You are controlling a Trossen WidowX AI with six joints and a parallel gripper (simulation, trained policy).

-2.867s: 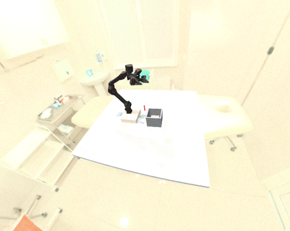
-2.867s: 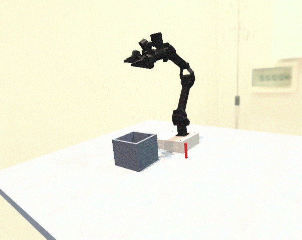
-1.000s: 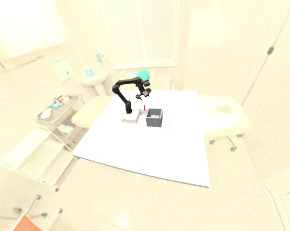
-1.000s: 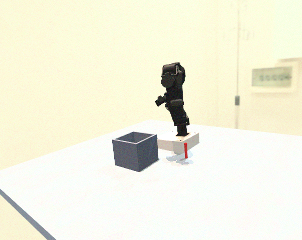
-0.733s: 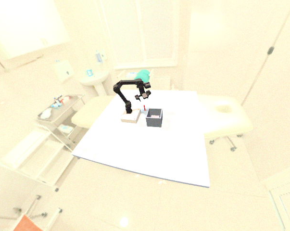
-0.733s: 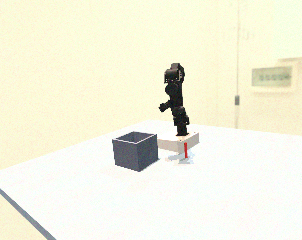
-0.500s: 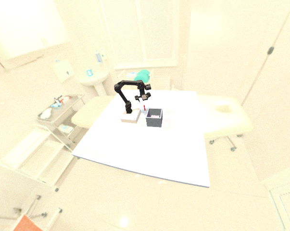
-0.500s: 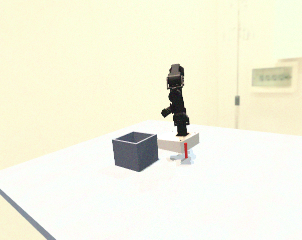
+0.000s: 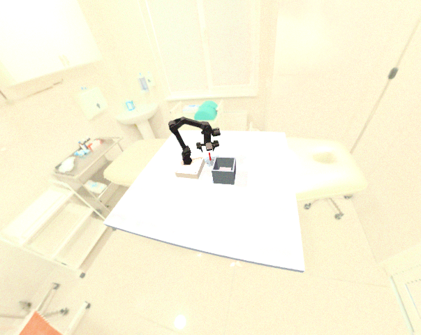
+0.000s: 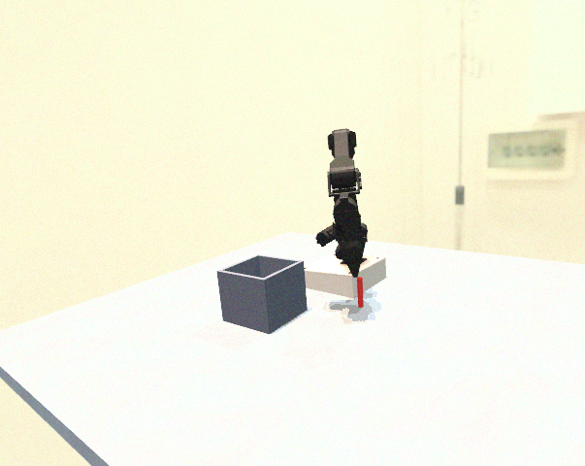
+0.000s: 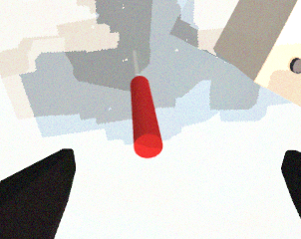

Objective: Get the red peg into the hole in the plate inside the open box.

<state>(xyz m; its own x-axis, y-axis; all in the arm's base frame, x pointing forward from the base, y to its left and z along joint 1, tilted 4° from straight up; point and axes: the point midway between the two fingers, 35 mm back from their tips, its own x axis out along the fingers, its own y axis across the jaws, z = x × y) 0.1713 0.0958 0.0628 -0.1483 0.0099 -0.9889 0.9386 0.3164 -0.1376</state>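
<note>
My gripper tip is 6 cm above the red peg, 1 cm to the right of it and 1 cm short of it.
</note>
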